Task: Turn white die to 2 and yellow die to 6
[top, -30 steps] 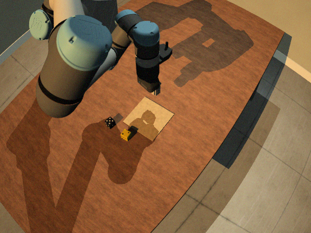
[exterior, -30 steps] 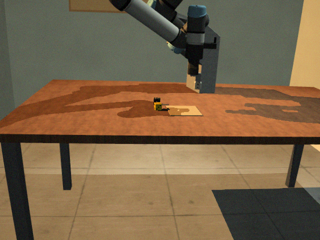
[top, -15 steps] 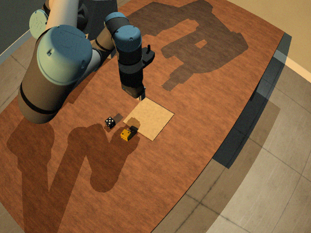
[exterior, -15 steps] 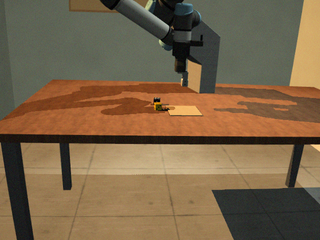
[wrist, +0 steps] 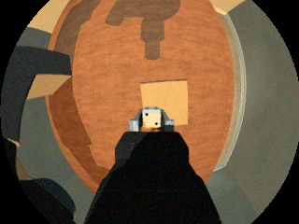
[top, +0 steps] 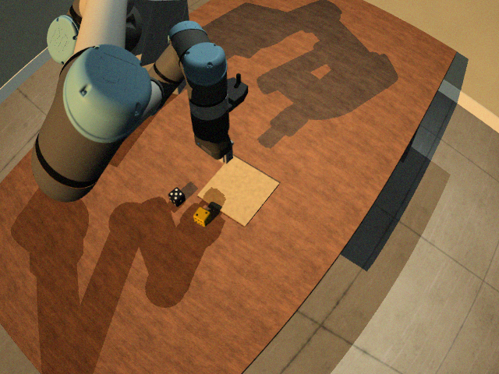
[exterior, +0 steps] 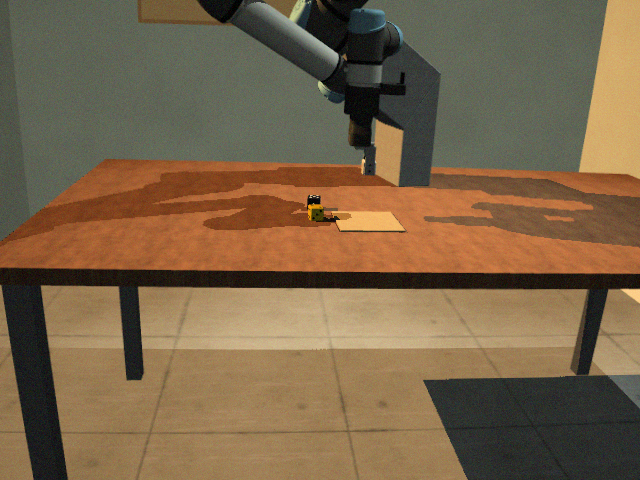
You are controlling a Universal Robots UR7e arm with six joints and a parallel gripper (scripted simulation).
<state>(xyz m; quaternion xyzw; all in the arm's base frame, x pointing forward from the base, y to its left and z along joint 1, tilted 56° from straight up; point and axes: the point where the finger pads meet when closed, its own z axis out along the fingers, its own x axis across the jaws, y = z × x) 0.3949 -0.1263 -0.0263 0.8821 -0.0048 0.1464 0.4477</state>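
The tan mat is 4 cm ahead of my hand, 1 cm to the right of it and 12 cm below it. The rest, counted from my hand: white die (right at my hand); then yellow die (2 cm ahead, 12 cm to the right, 10 cm below); then black die (6 cm behind, 11 cm to the right, 10 cm below).
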